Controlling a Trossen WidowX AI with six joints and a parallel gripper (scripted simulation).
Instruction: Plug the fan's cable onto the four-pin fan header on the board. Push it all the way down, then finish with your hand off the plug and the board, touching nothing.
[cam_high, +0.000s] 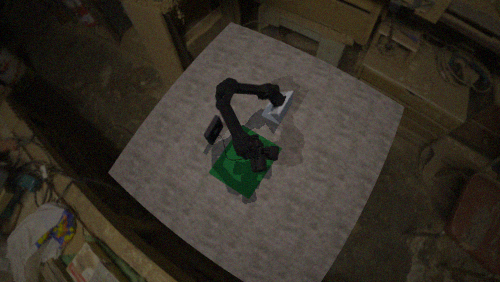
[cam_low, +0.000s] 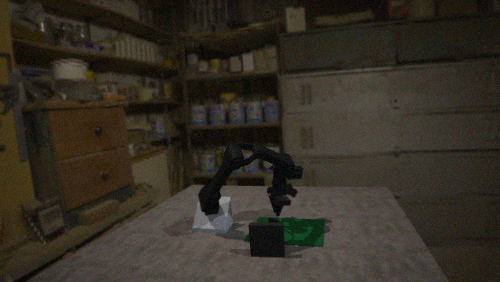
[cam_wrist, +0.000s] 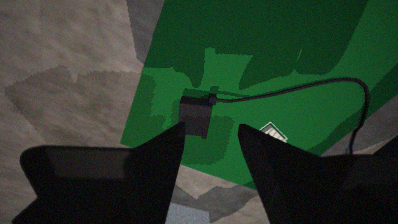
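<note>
The dark plug is 4 cm below my gripper tip, 2 cm behind it and 1 cm to the left of it. Round my gripper tip: dark fan (25 cm to the right, 2 cm behind, 1 cm above); green board (6 cm to the right, 6 cm below, 4 cm ahead).
</note>
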